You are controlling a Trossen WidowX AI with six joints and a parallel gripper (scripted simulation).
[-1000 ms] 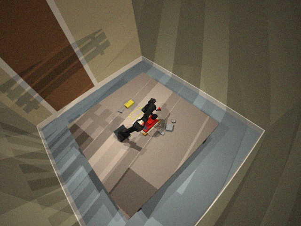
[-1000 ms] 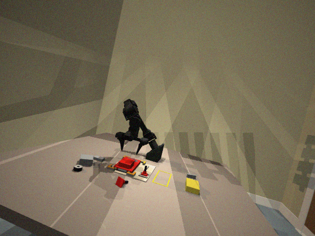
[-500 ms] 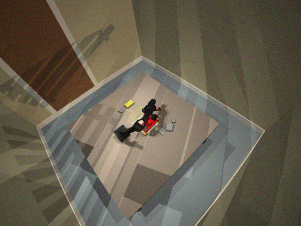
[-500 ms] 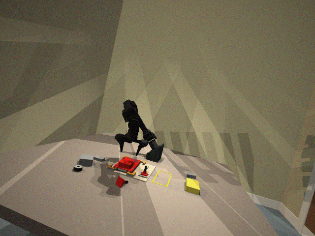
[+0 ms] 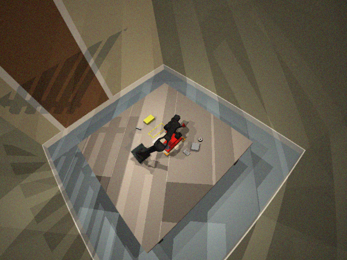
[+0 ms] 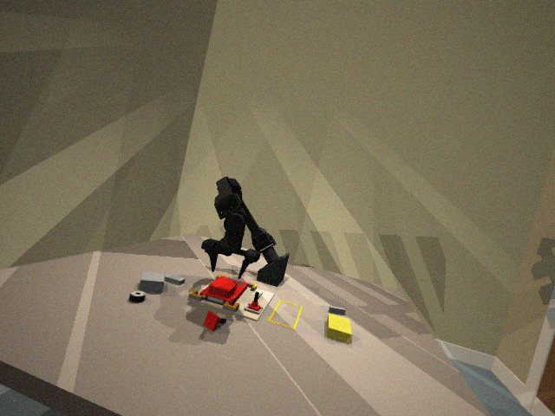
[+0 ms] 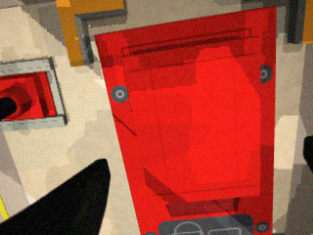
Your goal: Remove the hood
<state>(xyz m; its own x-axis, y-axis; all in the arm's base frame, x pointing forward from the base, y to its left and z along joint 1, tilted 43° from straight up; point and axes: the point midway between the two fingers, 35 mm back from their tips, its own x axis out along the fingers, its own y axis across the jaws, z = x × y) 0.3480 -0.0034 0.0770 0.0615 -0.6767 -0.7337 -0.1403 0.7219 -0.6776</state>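
Right now my gripper tip is 4 cm above the red hood. Also, from my gripper tip: yellow block: 6 cm behind, 38 cm to the left, 6 cm below; black wheel: 19 cm ahead, 17 cm to the right, 7 cm below.
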